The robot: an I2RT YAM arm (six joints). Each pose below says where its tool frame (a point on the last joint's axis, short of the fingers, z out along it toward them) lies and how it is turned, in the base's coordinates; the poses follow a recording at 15 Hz.
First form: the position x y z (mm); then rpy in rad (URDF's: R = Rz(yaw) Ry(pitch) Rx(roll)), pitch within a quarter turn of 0, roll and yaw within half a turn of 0.
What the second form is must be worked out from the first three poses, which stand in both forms.
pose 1, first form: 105.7, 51.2, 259.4, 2.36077, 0.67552, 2.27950
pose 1, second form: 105.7, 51.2, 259.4, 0.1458, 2.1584, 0.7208
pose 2, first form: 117.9, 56.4, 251.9, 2.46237, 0.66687, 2.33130
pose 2, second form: 117.9, 56.4, 251.9, 0.1068, 2.2286, 0.6735
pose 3, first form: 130.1, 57.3, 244.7, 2.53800, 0.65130, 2.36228
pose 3, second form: 130.1, 57.3, 244.7, 0.0702, 2.2847, 0.6401
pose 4, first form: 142.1, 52.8, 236.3, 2.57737, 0.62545, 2.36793
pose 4, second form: 142.1, 52.8, 236.3, 0.0506, 2.3255, 0.6374
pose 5, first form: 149.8, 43.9, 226.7, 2.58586, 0.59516, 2.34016
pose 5, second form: 149.8, 43.9, 226.7, 0.0350, 2.3510, 0.6619
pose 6, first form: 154.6, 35.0, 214.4, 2.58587, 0.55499, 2.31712
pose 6, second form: 154.6, 35.0, 214.4, 0.0427, 2.3775, 0.7050
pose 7, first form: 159.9, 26.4, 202.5, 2.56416, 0.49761, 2.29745
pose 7, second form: 159.9, 26.4, 202.5, 0.0943, 2.3983, 0.7879
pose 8, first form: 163.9, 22.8, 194.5, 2.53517, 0.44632, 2.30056
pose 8, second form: 163.9, 22.8, 194.5, 0.1731, 2.4057, 0.8724
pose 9, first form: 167.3, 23.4, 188.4, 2.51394, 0.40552, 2.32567
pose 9, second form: 167.3, 23.4, 188.4, 0.2569, 2.4095, 0.9395
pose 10, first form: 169.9, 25.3, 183.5, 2.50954, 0.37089, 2.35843
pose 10, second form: 169.9, 25.3, 183.5, 0.3280, 2.4218, 0.9887
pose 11, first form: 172.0, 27.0, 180.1, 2.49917, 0.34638, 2.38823
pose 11, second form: 172.0, 27.0, 180.1, 0.3915, 2.4235, 1.0286
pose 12, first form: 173.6, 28.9, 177.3, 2.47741, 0.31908, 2.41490
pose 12, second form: 173.6, 28.9, 177.3, 0.4630, 2.4154, 1.0788
